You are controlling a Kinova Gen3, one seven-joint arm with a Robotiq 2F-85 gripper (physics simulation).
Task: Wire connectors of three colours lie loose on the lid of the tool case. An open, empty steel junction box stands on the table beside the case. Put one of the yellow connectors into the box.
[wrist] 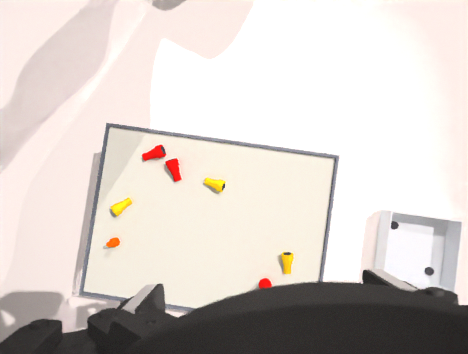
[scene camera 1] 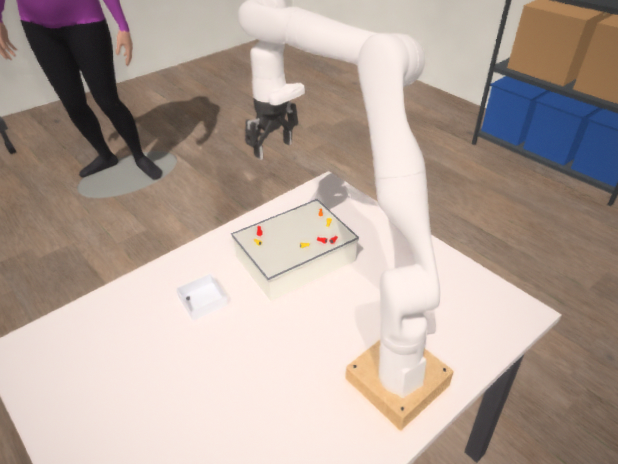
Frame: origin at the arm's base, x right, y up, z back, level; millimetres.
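Seen in the pictures: gripper, fingertip midpoint: [scene camera 1: 273, 150]; arm's base, origin of the base link: [scene camera 1: 399, 376].
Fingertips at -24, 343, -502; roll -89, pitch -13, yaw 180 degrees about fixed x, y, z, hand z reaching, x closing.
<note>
Pixels of each thing's middle, then the offset from my fingertips to it, as dx, dy, dz.
- lid, body centre: [wrist: 211, 225] [scene camera 1: 294, 246] +48, -348, -6
- steel junction box, body centre: [wrist: 416, 249] [scene camera 1: 202, 296] -250, -377, +3
Three yellow connectors lie on the lid [scene camera 1: 287, 225] [wrist: 210, 240]: one [scene camera 1: 305, 245] [wrist: 215, 184] near two red ones, one [scene camera 1: 329, 222] [wrist: 120, 207] beside the orange one, and one [scene camera 1: 258, 242] [wrist: 287, 262] near a red one at the box end. The steel junction box [scene camera 1: 187, 306] [wrist: 452, 255] stands open on the table beside the case; no connector shows in it, and its near part is hidden in the wrist view. My gripper [scene camera 1: 274, 148] [wrist: 263, 299] is open and empty, pointing down high above the case.
Two red connectors [scene camera 1: 333, 240] [wrist: 154, 152] [scene camera 1: 322, 240] [wrist: 173, 169] lie close together. Another red one [scene camera 1: 259, 231] [wrist: 265, 283] and the orange one [scene camera 1: 320, 212] [wrist: 113, 242] stand upright. A person [scene camera 1: 75, 65] stands beyond the table. Shelves [scene camera 1: 590, 91] are at the right.
</note>
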